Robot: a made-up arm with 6 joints.
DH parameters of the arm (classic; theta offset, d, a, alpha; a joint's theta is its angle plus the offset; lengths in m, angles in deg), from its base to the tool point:
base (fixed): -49.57 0 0.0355 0
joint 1: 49.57 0.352 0 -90
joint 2: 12.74 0 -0.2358 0
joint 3: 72.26 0.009 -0.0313 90
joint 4: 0 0.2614 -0.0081 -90
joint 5: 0 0.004 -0.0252 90
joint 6: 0 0.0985 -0.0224 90
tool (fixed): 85 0.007 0 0
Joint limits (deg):
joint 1: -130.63..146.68
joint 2: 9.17..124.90
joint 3: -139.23..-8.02
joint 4: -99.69..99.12
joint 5: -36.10..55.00
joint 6: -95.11..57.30
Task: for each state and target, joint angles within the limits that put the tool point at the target. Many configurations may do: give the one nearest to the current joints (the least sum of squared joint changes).
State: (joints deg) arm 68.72 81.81 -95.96 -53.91 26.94 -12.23
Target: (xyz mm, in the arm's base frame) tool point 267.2 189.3 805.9
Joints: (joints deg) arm 39.86 83.49 -109.96 -53.97 30.51 -10.23
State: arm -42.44 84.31 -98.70 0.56 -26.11 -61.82
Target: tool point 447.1 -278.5 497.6
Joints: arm -34.40 112.93 -82.32 -1.66 -20.16 -62.91
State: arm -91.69 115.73 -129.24 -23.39 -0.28 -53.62
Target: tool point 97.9 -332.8 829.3
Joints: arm -86.82 88.66 -113.38 -28.17 -10.49 -55.16
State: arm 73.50 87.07 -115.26 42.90 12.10 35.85
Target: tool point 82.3 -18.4 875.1
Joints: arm 64.16 46.09 -96.01 52.62 -9.15 36.43
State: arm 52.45 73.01 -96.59 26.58 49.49 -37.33
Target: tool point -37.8 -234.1 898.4
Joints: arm 79.44 37.32 -127.42 27.67 33.52 -34.83
